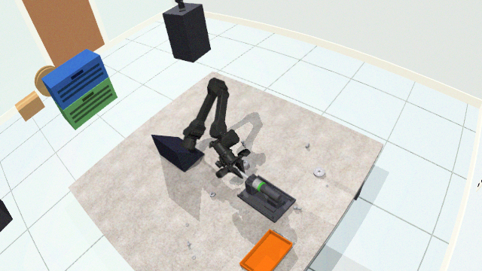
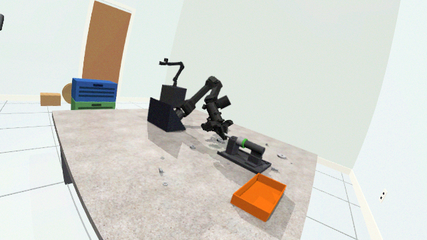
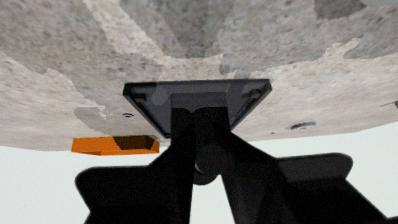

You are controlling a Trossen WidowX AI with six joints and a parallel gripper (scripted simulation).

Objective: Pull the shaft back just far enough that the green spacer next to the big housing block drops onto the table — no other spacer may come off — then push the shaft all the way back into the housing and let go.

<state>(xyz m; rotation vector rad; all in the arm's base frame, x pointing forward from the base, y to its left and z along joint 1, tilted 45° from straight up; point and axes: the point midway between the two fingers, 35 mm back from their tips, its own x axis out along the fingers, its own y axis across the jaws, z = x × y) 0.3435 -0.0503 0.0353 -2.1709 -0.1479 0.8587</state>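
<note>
The shaft lies 60 mm ahead of my gripper tip, 30 mm above it and 10 mm to the right of it. From my gripper tip the other things lie so: green spacer 110 mm ahead, 20 mm to the right, 20 mm above; then orange tray 290 mm ahead, 270 mm to the right, 40 mm below.
</note>
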